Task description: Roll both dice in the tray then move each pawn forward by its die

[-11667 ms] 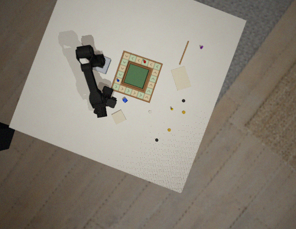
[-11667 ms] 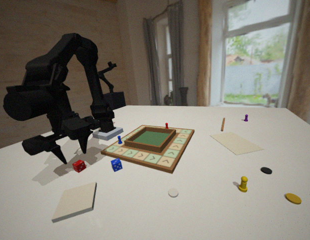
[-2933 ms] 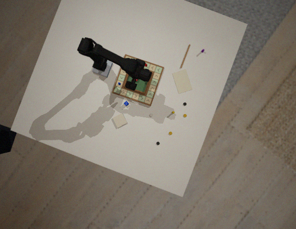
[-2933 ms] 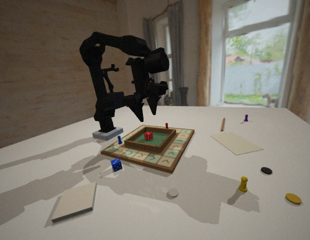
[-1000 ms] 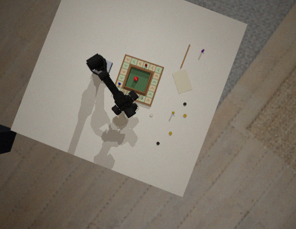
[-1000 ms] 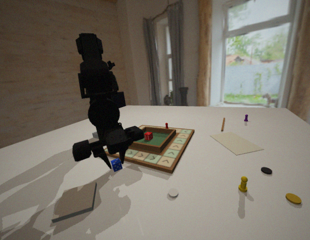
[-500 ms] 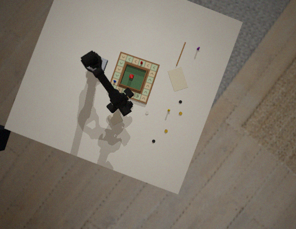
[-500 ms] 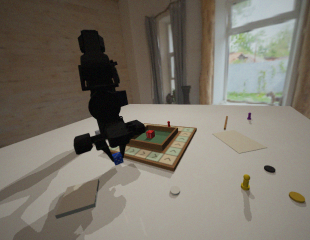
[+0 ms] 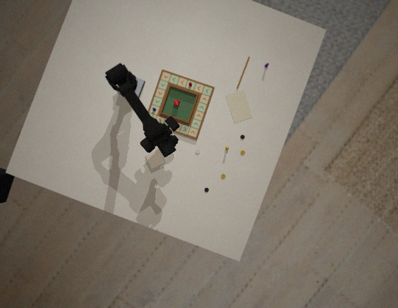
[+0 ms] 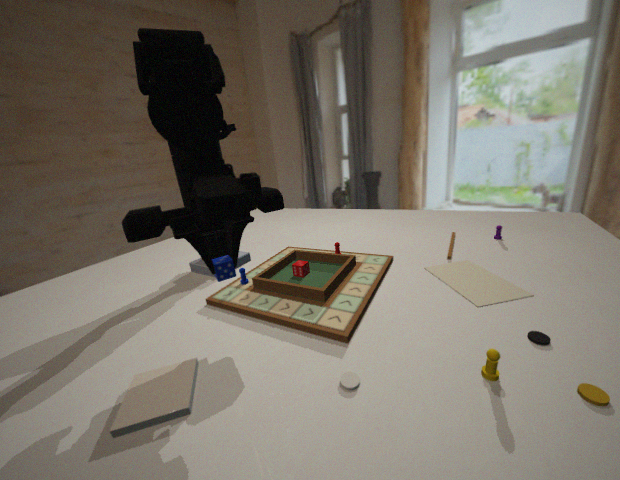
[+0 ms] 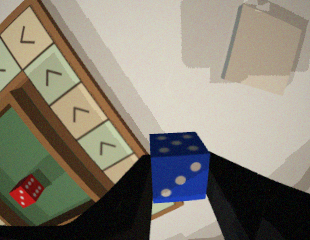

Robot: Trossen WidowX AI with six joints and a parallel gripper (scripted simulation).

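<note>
Now: gripper tip 300 mm to the right of the red pawn, 80 mm above it and 40 mm short of it. The rest, counted from my gripper tip: blue pawn 120 mm to the left, 90 mm behind, 80 mm below; then tile 120 mm to the right, 100 mm below, 10 mm behind; then green tray 180 mm to the left, 100 mm below, 20 mm ahead.
</note>
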